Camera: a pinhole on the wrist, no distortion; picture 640 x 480 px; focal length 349.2 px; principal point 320.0 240.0 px. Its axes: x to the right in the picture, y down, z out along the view. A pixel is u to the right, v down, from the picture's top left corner.
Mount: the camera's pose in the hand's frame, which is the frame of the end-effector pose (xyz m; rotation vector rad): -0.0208 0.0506 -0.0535 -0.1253 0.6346 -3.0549
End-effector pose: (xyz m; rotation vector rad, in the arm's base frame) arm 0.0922 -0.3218 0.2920 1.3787 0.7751 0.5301
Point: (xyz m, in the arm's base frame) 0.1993 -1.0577 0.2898
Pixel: 618.4 171.2
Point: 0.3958 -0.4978 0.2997
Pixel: 268.8 126.2
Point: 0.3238 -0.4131 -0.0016
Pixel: 213.6 403.4
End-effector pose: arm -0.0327 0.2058 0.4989 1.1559 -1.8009 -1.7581
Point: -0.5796 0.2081 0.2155
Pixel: 85.3 205.8
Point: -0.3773 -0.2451 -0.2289
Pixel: outside the picture
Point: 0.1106 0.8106 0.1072
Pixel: 617.2 453.6
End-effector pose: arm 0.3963 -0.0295 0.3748 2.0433 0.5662 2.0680
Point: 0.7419 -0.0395 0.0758
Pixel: 595.8 187.1
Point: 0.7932 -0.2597 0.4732
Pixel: outside the picture
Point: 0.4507 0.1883 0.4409
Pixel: 93.8 463.8
